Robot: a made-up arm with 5 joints.
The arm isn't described. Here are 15 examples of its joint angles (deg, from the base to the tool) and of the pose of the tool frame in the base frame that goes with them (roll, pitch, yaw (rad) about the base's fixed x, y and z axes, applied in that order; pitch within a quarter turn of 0, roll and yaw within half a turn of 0; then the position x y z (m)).
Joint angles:
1: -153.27 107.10 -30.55 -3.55 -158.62
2: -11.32 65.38 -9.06 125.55 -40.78
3: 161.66 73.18 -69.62 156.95 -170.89
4: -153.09 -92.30 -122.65 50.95 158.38
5: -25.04 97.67 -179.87 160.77 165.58
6: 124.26 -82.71 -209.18 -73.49 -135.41
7: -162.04 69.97 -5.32 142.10 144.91
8: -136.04 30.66 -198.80 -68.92 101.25
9: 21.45 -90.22 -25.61 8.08 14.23
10: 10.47 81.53 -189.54 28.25 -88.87
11: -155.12 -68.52 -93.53 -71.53 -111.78
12: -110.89 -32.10 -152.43 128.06 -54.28
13: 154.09 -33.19 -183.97 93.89 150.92
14: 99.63 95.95 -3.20 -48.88 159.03
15: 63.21 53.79 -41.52 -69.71 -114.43
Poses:
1: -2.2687 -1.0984 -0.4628 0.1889 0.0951 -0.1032
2: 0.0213 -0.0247 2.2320 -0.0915 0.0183 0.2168
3: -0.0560 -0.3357 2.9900 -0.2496 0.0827 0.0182
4: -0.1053 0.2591 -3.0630 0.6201 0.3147 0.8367
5: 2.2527 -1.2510 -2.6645 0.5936 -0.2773 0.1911
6: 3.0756 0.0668 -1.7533 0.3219 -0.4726 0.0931
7: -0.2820 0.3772 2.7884 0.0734 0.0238 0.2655
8: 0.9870 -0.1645 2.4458 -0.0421 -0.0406 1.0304
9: -0.6549 -1.1763 -2.0734 0.1183 0.0465 0.8115
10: 1.7496 -0.0194 1.7500 0.8103 0.1497 0.6419
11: -0.8994 -0.3032 -1.3695 0.3289 0.1525 0.9689
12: 2.2553 -0.5083 -0.7427 0.0386 0.1011 1.0896
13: -0.6376 0.8193 1.8971 0.3784 -0.1838 1.0685
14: 2.8102 -0.7038 -0.9141 0.0271 -0.1599 0.0495
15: 2.1824 0.3561 2.9138 0.1911 0.3785 0.0514
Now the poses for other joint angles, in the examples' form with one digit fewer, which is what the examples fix.
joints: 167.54 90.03 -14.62 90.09 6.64
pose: 0.030 0.251 -0.098 0.203 -0.045 0.176
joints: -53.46 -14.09 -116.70 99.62 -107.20
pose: 2.618 0.154 0.897 0.227 -0.307 0.981
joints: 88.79 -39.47 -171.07 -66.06 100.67
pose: 1.688 -0.185 -0.043 -0.012 -0.560 0.860
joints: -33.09 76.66 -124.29 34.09 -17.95
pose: 3.068 -0.225 -0.256 0.682 -0.445 0.060
